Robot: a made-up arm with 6 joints.
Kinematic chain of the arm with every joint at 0, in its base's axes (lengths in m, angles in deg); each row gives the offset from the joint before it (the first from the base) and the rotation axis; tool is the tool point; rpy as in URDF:
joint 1: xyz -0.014 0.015 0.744 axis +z
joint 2: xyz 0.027 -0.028 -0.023 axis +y
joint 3: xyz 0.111 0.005 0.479 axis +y
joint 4: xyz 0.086 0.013 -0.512 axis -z
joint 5: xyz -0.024 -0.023 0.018 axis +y
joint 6: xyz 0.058 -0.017 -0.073 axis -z
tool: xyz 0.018 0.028 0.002 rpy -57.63 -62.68 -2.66
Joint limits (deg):
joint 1: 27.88..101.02
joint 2: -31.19..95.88
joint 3: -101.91..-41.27
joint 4: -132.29..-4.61
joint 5: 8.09..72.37
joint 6: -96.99..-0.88
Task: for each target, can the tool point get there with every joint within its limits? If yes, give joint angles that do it. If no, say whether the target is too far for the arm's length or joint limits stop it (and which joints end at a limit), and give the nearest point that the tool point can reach.
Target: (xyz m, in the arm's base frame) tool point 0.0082 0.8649 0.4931
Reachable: yes | joints 91.07 51.73 -85.79 -32.08 32.14 -71.58
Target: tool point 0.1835 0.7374 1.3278
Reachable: yes | joints 77.31 3.65 -96.79 -113.71 43.13 -30.34
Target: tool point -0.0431 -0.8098 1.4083
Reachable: no: joint limits stop it (at a limit: joint 1, joint 2, joint 3, joint 5, joint 6) | nearest point 0.1965 0.0231 1.6442 | short by 0.898 m
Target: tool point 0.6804 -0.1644 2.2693
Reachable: no: too far | nearest point 0.3073 0.1150 1.6561 | short by 0.770 m
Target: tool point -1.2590 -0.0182 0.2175
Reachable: no: too far | nearest point -0.0870 0.2201 0.1897 | short by 1.196 m
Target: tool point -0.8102 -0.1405 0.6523
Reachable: no: joint limits stop it (at a limit: joint 1, joint 2, joint 3, joint 4, joint 5, joint 6) | nearest point -0.0535 0.0708 0.1738 | short by 0.920 m
